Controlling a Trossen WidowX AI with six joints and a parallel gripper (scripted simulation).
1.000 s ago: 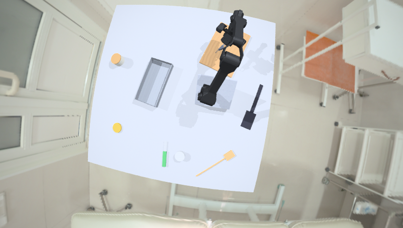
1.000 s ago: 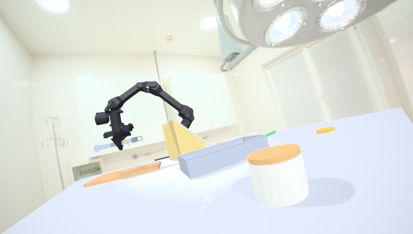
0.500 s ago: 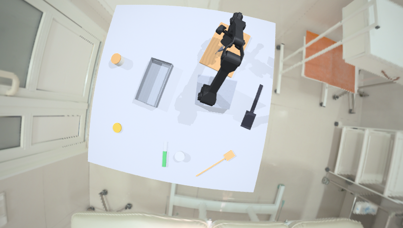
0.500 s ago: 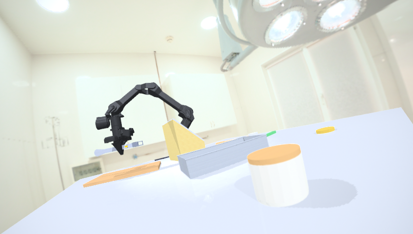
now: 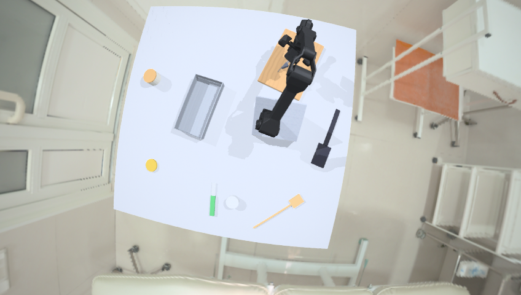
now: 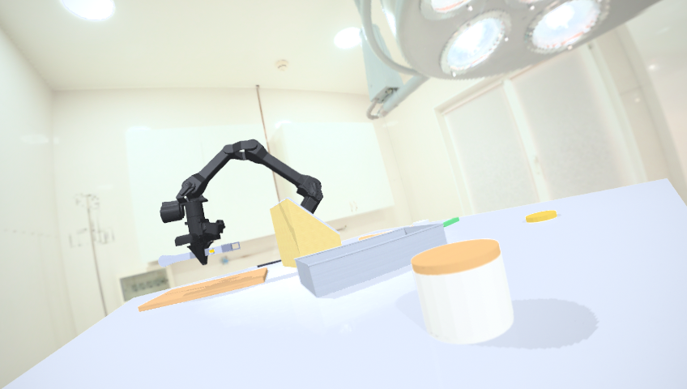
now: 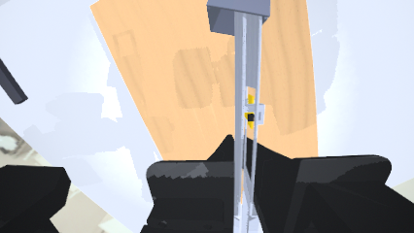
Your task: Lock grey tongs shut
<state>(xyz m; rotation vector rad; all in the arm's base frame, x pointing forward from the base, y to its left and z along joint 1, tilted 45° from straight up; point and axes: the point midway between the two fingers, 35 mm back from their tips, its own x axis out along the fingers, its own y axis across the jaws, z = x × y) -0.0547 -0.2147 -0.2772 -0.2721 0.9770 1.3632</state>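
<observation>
Now: the wooden board 70 mm below my gripper tip. From my gripper tip the other things lie so: black spatula: 280 mm behind, 370 mm to the left, 80 mm below; white round thing: 110 mm ahead, 790 mm to the left, 60 mm below; grey roasting tin: 410 mm ahead, 360 mm to the left, 50 mm below.
</observation>
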